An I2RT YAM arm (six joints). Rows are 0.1 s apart.
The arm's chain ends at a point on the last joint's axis. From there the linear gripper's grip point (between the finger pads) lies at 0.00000 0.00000 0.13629 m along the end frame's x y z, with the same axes.
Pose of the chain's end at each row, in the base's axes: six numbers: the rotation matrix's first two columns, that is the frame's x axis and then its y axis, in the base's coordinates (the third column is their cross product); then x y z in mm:
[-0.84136 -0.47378 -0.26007 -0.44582 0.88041 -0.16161 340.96 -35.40 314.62]
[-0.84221 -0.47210 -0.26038 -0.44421 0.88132 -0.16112 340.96 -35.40 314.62]
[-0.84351 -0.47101 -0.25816 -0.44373 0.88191 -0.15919 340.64 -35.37 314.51]
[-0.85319 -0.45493 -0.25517 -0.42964 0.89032 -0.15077 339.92 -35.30 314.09]
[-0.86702 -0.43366 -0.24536 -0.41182 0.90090 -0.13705 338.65 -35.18 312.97]
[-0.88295 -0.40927 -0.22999 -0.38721 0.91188 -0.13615 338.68 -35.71 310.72]
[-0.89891 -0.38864 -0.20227 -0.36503 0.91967 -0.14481 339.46 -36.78 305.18]
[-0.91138 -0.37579 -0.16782 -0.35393 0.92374 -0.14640 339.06 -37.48 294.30]
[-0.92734 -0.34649 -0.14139 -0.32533 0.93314 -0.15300 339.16 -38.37 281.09]
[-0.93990 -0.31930 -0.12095 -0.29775 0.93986 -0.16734 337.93 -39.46 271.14]
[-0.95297 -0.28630 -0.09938 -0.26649 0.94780 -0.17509 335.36 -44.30 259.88]
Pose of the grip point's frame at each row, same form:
[-0.84136 -0.47378 -0.26007 -0.44582 0.88041 -0.16161 382.60 -38.13 184.88]
[-0.84221 -0.47210 -0.26038 -0.44421 0.88132 -0.16112 382.60 -38.13 184.88]
[-0.84351 -0.47101 -0.25816 -0.44373 0.88191 -0.15919 381.89 -38.06 184.64]
[-0.85319 -0.45493 -0.25517 -0.42964 0.89032 -0.15077 380.23 -37.89 183.92]
[-0.86702 -0.43366 -0.24536 -0.41182 0.90090 -0.13705 376.88 -37.60 182.17]
[-0.88295 -0.40927 -0.22999 -0.38721 0.91188 -0.13615 374.86 -39.96 179.39]
[-0.89891 -0.38864 -0.20227 -0.36503 0.91967 -0.14481 372.48 -44.46 173.17]
[-0.91138 -0.37579 -0.16782 -0.35393 0.92374 -0.14640 367.69 -47.57 161.43]
[-0.92734 -0.34649 -0.14139 -0.32533 0.93314 -0.15300 364.37 -51.44 147.79]
[-0.93990 -0.31930 -0.12095 -0.29775 0.93986 -0.16734 360.71 -55.99 137.79]
[-0.95297 -0.28630 -0.09938 -0.26649 0.94780 -0.17509 355.03 -63.43 126.38]

